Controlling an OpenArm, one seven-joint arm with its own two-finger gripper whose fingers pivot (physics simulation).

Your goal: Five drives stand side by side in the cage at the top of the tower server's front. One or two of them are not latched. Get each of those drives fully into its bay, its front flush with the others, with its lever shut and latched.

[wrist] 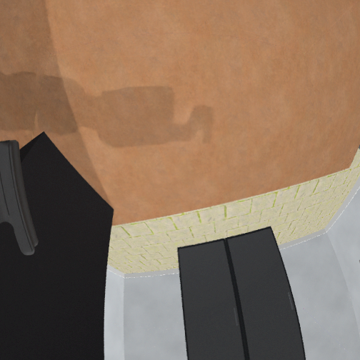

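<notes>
A large plain black body [65, 250], which looks like part of the tower server's case, fills the lower left of the wrist view. Its pointed upper corner stands out against the brown surface. The cage, the five drives and their levers do not show in this view. My gripper [127, 245] is open, with one curved dark finger at the left edge overlapping the black body and a wide dark grey part with a slit rising from the bottom centre. No thing shows held in it. How far the fingers are from the black body cannot be told.
A brown table top [260, 100] spans the upper part of the view, with a shadow shaped like the arm and gripper [140, 117] on it. Beyond its edge are a pale yellow brick-patterned strip [300, 210] and a grey surface [320, 280].
</notes>
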